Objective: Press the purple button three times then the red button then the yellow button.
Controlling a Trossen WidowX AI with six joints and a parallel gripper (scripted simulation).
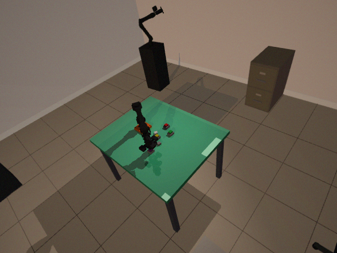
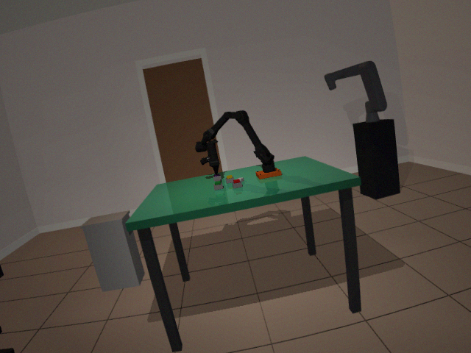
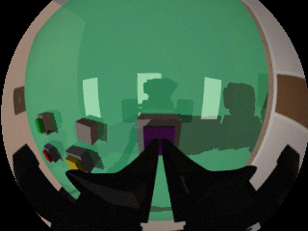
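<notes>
My gripper tip is 1 cm above the purple button. Also, from my gripper tip: grey block (1 cm ahead, 11 cm to the left, 2 cm below); then yellow button (6 cm behind, 17 cm to the left); then white block (11 cm behind, 21 cm to the left, 2 cm below).
</notes>
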